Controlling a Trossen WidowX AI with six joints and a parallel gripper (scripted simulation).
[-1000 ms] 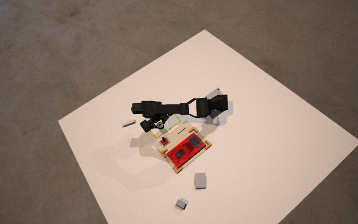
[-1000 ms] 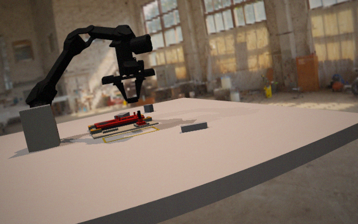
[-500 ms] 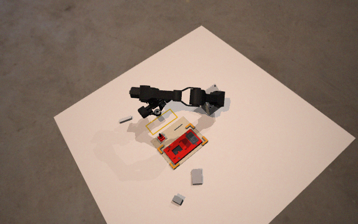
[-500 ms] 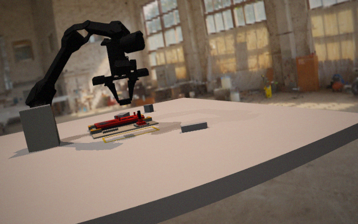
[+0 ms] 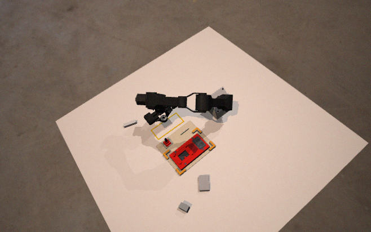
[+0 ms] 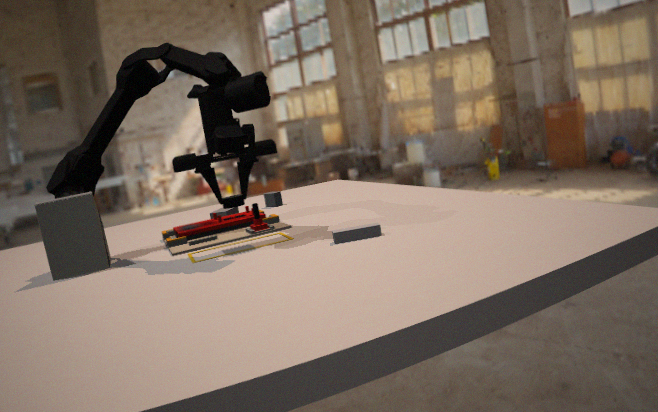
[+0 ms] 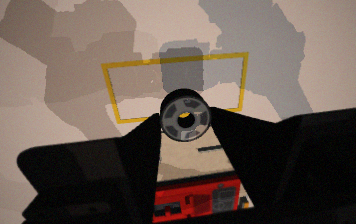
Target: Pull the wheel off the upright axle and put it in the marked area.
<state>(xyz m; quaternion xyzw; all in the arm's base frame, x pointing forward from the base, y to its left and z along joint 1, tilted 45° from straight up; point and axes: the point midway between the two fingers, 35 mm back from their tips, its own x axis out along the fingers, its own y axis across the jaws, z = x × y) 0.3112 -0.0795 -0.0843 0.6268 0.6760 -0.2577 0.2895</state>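
My gripper tip is now right at the wheel.
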